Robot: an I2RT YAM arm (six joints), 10 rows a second.
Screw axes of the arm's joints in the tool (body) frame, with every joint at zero. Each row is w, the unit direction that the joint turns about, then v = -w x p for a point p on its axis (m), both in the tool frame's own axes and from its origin. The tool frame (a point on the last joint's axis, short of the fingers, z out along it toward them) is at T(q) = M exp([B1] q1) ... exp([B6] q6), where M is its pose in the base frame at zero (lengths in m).
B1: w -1 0 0 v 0 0.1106 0
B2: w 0 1 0 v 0.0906 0 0.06
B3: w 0 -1 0 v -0.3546 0 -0.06
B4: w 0 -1 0 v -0.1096 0 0
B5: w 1 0 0 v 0 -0.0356 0
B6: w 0 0 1 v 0 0 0
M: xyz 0.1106 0 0.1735 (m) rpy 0 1.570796 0 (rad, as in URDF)
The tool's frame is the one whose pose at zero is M.
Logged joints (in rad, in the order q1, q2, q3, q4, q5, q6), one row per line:
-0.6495, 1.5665, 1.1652, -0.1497, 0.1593, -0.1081
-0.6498, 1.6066, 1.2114, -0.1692, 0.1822, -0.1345
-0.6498, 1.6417, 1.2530, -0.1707, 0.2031, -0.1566
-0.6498, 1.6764, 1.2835, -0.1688, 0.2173, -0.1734
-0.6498, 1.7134, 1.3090, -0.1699, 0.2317, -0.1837
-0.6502, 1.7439, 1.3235, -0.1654, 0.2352, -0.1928
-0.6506, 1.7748, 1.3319, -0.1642, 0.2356, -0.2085
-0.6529, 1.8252, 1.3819, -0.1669, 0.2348, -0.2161
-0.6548, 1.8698, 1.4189, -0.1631, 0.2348, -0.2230
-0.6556, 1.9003, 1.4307, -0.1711, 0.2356, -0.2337
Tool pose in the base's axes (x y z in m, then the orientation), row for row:
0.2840, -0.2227, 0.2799, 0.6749, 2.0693, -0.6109
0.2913, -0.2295, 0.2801, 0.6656, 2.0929, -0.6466
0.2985, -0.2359, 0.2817, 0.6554, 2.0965, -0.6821
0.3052, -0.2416, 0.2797, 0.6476, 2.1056, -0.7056
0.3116, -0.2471, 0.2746, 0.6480, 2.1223, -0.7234
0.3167, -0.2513, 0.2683, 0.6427, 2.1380, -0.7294
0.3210, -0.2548, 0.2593, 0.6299, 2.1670, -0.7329
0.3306, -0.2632, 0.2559, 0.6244, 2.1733, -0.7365
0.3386, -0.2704, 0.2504, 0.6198, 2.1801, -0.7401
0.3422, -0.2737, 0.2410, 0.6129, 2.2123, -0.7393
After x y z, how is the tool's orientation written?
As a rotation vector, in radians.
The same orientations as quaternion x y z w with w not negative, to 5 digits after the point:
0.27004, 0.82798, -0.24444, 0.42635
0.26474, 0.83243, -0.25718, 0.41332
0.26010, 0.83200, -0.27069, 0.40848
0.25629, 0.83329, -0.27924, 0.40246
0.25531, 0.83618, -0.28502, 0.39293
0.25242, 0.83970, -0.28647, 0.38617
0.24610, 0.84664, -0.28634, 0.37504
0.24366, 0.84809, -0.28740, 0.37252
0.24154, 0.84959, -0.28842, 0.36968
0.23740, 0.85690, -0.28636, 0.35688

